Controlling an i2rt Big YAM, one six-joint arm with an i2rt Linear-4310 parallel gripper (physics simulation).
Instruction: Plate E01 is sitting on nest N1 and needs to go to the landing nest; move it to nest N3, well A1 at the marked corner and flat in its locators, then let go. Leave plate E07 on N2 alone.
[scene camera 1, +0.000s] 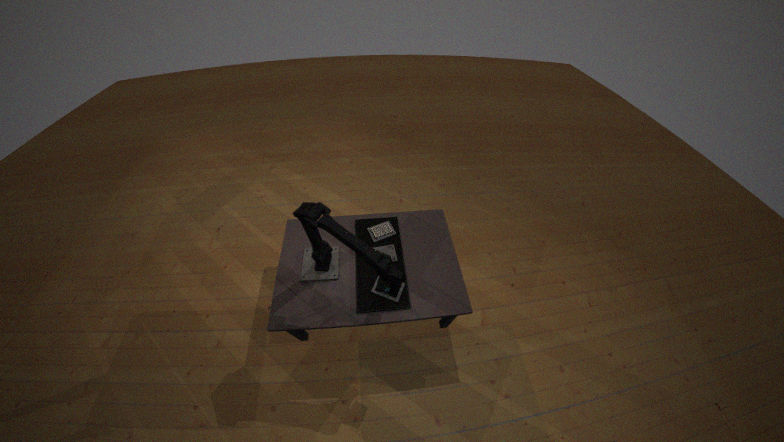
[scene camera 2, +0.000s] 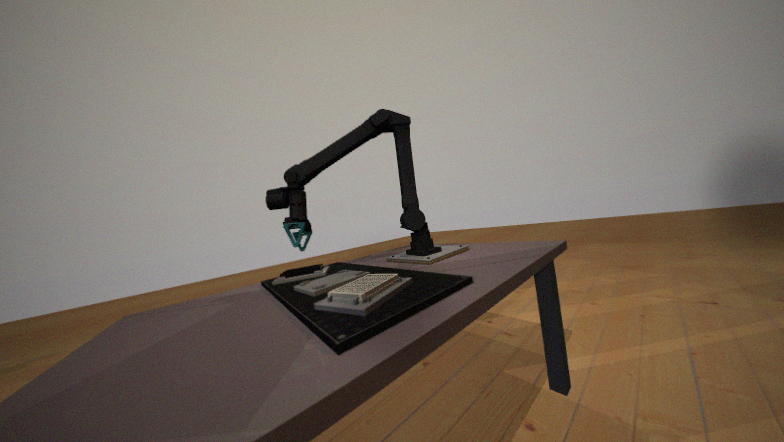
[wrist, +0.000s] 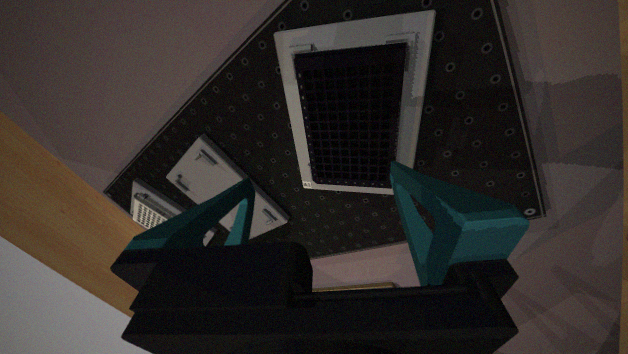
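Note:
A black well plate (wrist: 355, 115) (scene camera 2: 300, 270) sits in a pale nest (wrist: 350, 35); an A1 mark (wrist: 307, 185) shows at the nest's lower-left corner in the wrist view. The middle nest (scene camera 1: 387, 252) (scene camera 2: 323, 282) (wrist: 210, 175) holds no plate, and its raised locators show. A white well plate (scene camera 1: 381, 230) (scene camera 2: 365, 285) (wrist: 148, 214) sits in the nest (scene camera 2: 351, 308) at the other end. No plate or nest names are readable. My gripper (scene camera 2: 300, 248) (wrist: 318, 177) is open and empty, pointing down above the black plate's end of the board, clear of the plate.
The three nests stand on a black perforated board (scene camera 1: 367, 301) (scene camera 2: 428, 296) (wrist: 240, 100) on the table (scene camera 1: 433, 263) (scene camera 2: 181, 351). The arm's base plate (scene camera 1: 310, 274) (scene camera 2: 455, 251) stands beside the board. The forearm passes over the middle of the board in scene camera 1.

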